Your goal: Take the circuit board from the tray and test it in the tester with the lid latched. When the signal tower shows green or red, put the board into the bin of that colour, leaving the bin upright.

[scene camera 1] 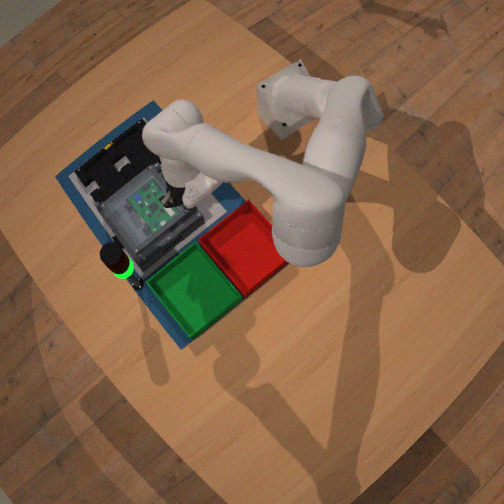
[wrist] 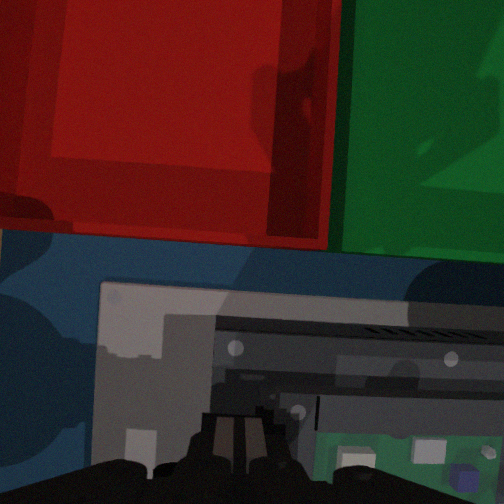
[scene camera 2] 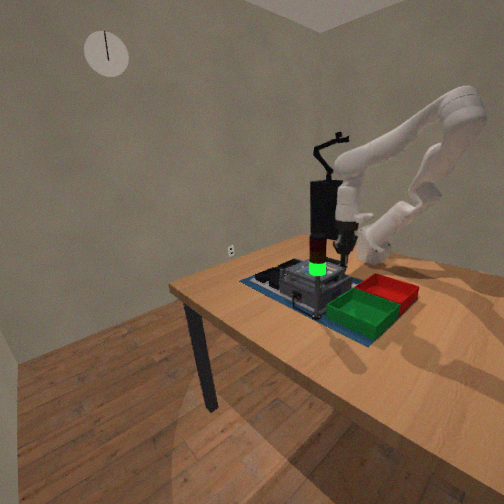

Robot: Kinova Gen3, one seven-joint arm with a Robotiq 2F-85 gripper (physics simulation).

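The green circuit board lies flat in the nest of the grey tester; it also shows at the lower right of the wrist view. The tester's black lid stands upright and open, with its latch handle on top. The signal tower shows green. My gripper hangs low over the tester by the board's edge nearest the red bin. In the wrist view its fingers are pressed together with nothing between them, just left of the board.
The black tray sits behind the tester on the blue mat. The green bin and the red bin stand upright and empty side by side, just beyond the raised lid.
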